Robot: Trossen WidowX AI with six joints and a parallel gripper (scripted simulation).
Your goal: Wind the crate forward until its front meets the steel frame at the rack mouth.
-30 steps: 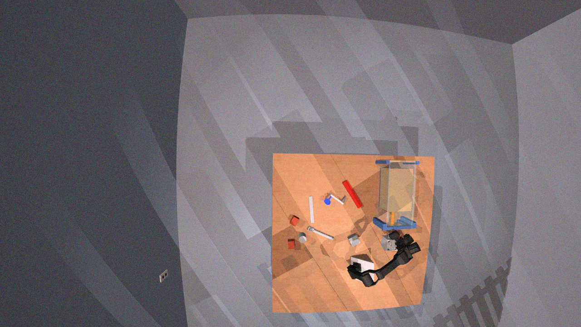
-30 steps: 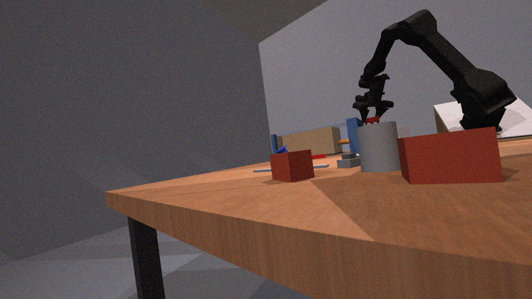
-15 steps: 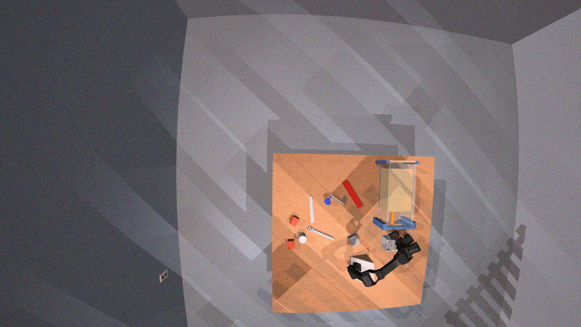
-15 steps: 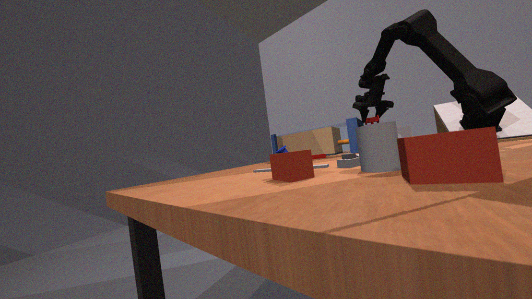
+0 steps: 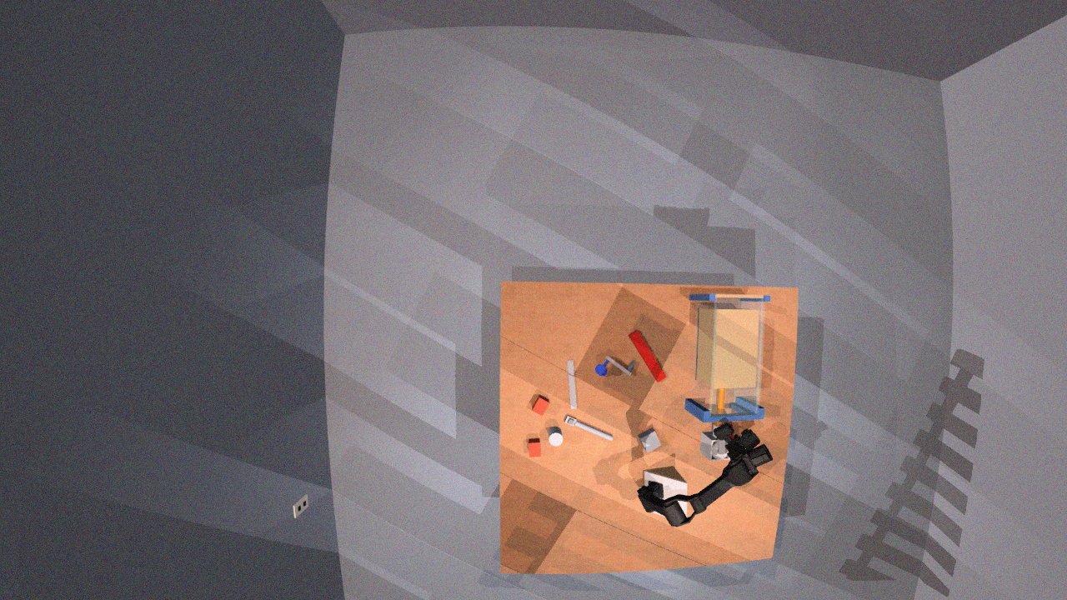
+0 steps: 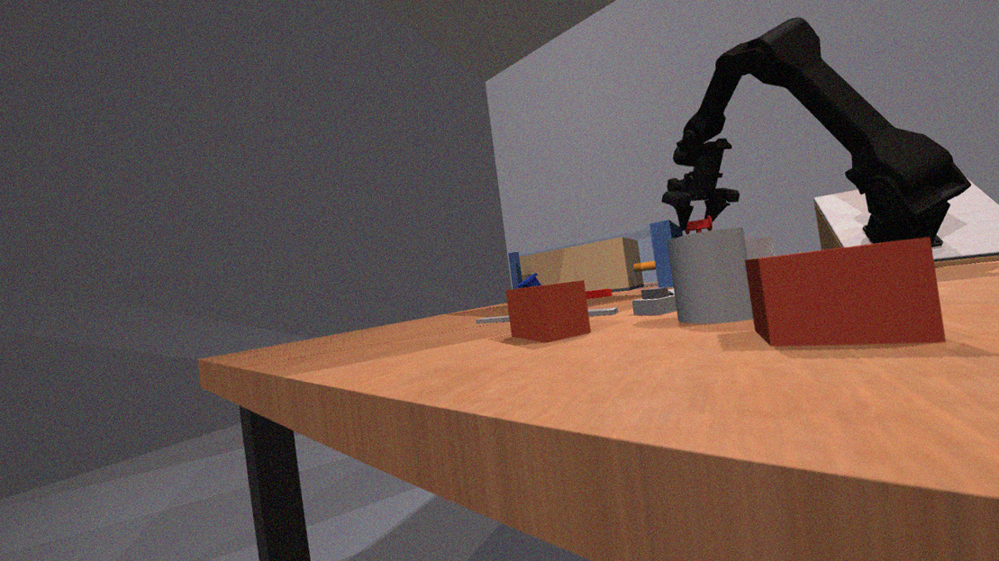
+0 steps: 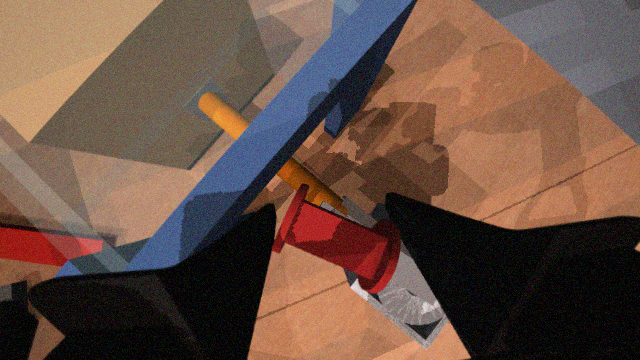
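My gripper tip is 10 mm past the red grip, 10 mm to the right of it and 10 mm above it. The rest, counted from my gripper tip: grey winch: 130 mm behind, 10 mm to the left, 110 mm below; then blue steel frame: 50 mm ahead, 10 mm to the right, 30 mm below; then red-knobbed crank: 50 mm behind, 10 mm to the left, 40 mm below.
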